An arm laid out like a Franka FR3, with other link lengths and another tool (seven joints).
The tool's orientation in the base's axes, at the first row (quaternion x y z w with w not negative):
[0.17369 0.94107 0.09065 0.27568]
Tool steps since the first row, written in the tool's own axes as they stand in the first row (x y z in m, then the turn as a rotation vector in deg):
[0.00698 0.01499 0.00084 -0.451 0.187 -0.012]
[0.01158 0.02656 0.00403 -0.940 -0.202 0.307]
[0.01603 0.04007 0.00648 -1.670 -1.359 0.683]
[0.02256 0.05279 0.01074 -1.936 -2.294 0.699]
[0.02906 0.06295 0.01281 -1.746 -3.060 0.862]
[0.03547 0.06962 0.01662 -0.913 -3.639 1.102]
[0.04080 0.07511 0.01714 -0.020 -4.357 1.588]
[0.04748 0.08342 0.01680 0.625 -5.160 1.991]
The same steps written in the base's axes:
[-0.00088 0.01653 -0.00011 0.400 0.002 0.280]
[0.00045 0.02919 -0.00192 0.853 -0.518 0.149]
[0.00204 0.04352 -0.00253 1.315 -1.833 -0.116]
[0.00276 0.05804 -0.00586 1.274 -2.795 -0.249]
[0.00159 0.07003 -0.00805 1.002 -3.419 -0.681]
[0.00049 0.07889 -0.01256 0.318 -3.621 -1.441]
[-0.00190 0.08600 -0.01413 -0.317 -3.911 -2.471]
[-0.00505 0.09617 -0.01489 -0.825 -4.379 -3.335]

